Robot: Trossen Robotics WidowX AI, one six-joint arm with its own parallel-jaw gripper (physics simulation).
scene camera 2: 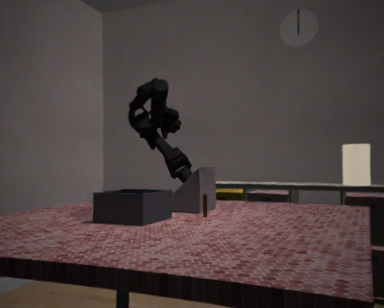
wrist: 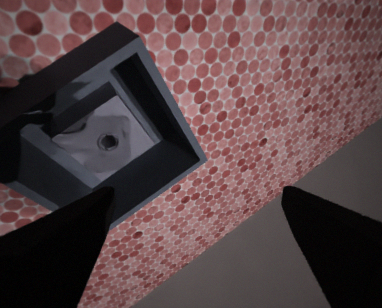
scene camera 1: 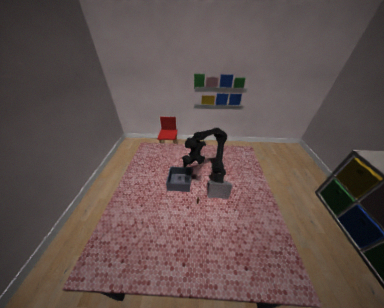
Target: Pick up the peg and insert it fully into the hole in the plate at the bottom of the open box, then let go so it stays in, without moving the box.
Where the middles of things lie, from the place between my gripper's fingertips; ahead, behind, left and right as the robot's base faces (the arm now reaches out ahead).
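Dark grey box (scene camera 2: 138, 207): 50 mm to the right of my hand, 70 mm ahead of it, 210 mm below it. Light grey plate (wrist: 100, 131): 50 mm to the right of my hand, 70 mm ahead and 230 mm below.
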